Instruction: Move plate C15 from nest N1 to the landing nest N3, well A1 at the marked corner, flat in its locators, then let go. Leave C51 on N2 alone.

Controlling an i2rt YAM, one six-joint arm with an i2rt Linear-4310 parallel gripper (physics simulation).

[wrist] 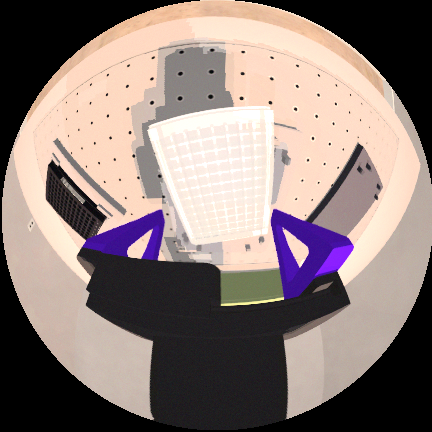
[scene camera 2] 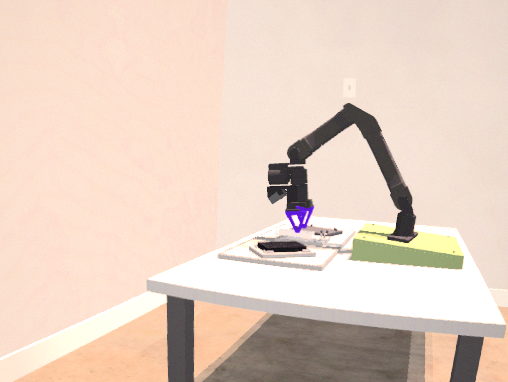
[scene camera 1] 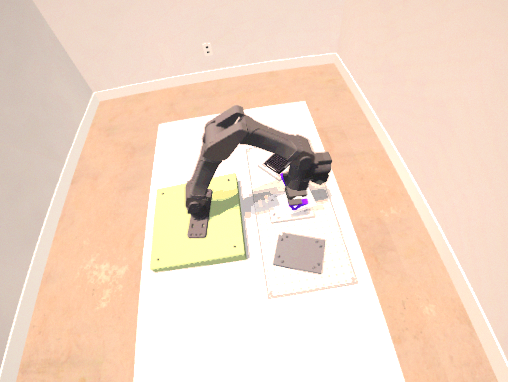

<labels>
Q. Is my gripper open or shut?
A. Open.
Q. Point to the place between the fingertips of my gripper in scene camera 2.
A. At 300, 230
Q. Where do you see a black gridded tray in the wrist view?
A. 63, 195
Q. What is my gripper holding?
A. Nothing.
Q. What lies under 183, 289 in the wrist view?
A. My gripper.
</labels>
